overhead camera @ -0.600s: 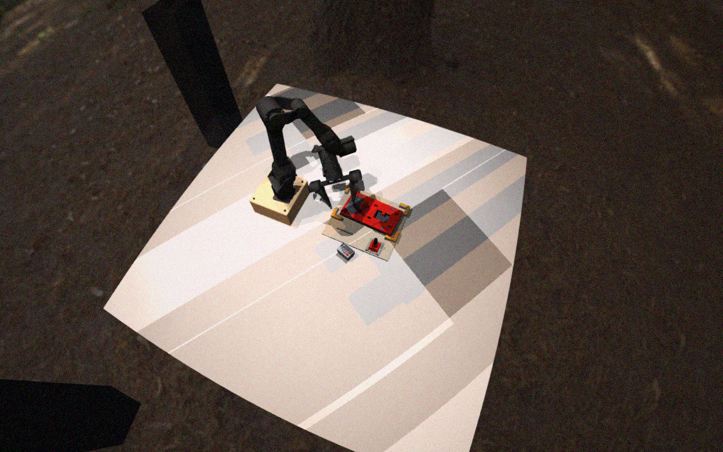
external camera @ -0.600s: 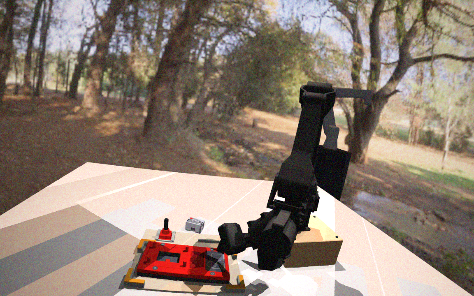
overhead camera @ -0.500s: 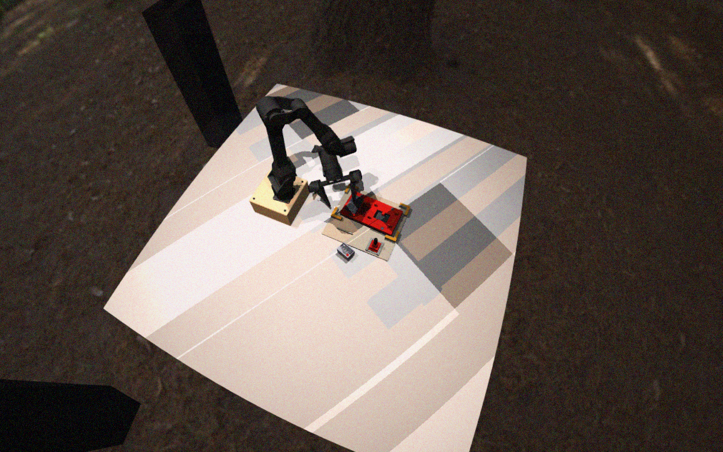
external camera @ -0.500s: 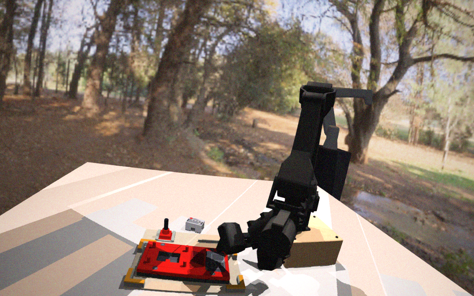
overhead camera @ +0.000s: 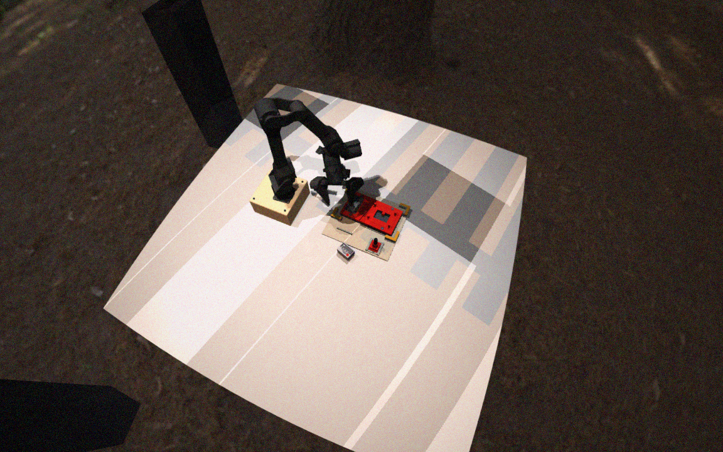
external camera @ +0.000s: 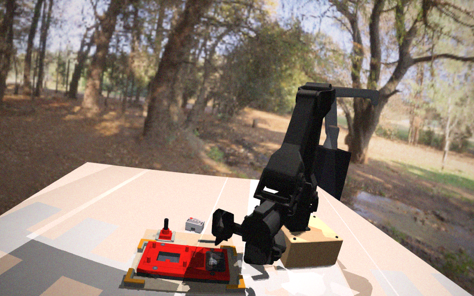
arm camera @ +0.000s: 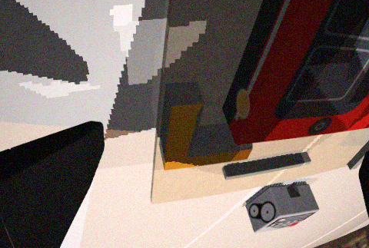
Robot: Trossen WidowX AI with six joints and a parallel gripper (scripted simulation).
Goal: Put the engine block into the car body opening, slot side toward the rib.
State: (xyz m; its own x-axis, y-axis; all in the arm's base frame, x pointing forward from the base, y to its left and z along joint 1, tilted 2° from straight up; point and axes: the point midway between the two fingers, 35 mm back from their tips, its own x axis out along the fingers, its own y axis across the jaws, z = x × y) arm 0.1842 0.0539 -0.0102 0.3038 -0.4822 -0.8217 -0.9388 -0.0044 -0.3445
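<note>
Right now the grey engine block is 8 cm ahead of my gripper tip, 15 cm to the right of it and 3 cm below it.
</note>
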